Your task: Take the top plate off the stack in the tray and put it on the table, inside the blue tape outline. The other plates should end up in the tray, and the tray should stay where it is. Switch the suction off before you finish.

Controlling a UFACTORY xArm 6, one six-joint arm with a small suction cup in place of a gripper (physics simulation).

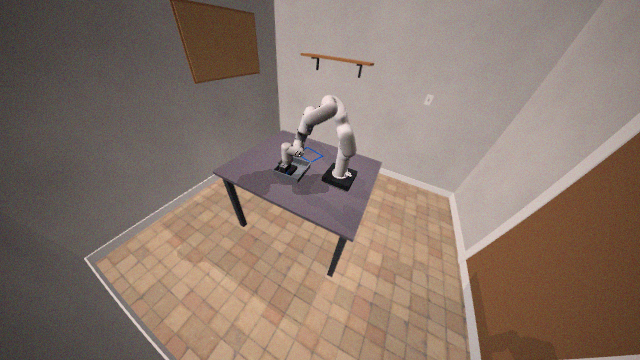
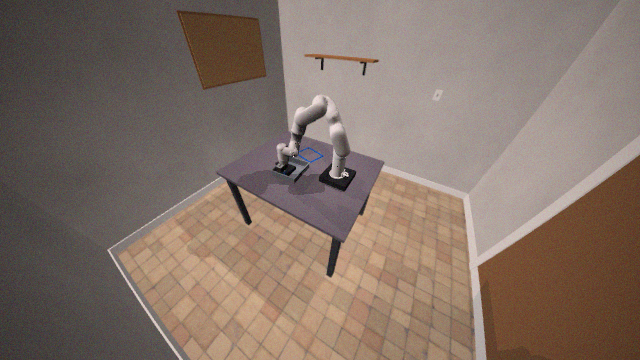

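Pixels of known places: end effector, tool point: [image 1: 287,175] [image 2: 285,175]; arm's base, origin of the base link: [image 1: 339,174] [image 2: 337,173].
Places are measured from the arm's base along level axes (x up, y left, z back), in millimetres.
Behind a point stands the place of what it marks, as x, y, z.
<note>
The grey tray [image 1: 302,173] @(0, 144, -253) [image 2: 301,172] @(-18, 107, -261) stands on the table, left of the robot's base. Dark plates [image 1: 292,170] @(-15, 135, -348) [image 2: 288,170] @(-13, 144, -360) lie stacked in its left part; how many cannot be made out. My suction gripper [image 1: 285,167] @(-24, 192, -354) [image 2: 283,166] @(-24, 192, -354) points down into the tray, at the top of the dark stack. It looks very close to the top plate or touching it; the cup's contact is too small to make out, and whether suction holds the plate cannot be told. The blue tape outline [image 1: 322,156] @(-45, -222, -242) [image 2: 322,156] @(-45, -221, -244) lies on the table behind and to the right of the tray, with no plate inside.
The arm's black base [image 1: 340,181] @(0, 82, 33) [image 2: 337,181] @(0, 80, 36) stands on the purple-grey table [image 1: 330,210] @(-47, 334, 59) [image 2: 330,210] @(-47, 313, 95), right of the tray. The arm [image 1: 320,114] @(490, 193, -132) [image 2: 311,113] @(496, 188, -122) arches from the base over to the tray. A wall shelf [image 1: 337,59] [image 2: 341,58] hangs well above the table.
</note>
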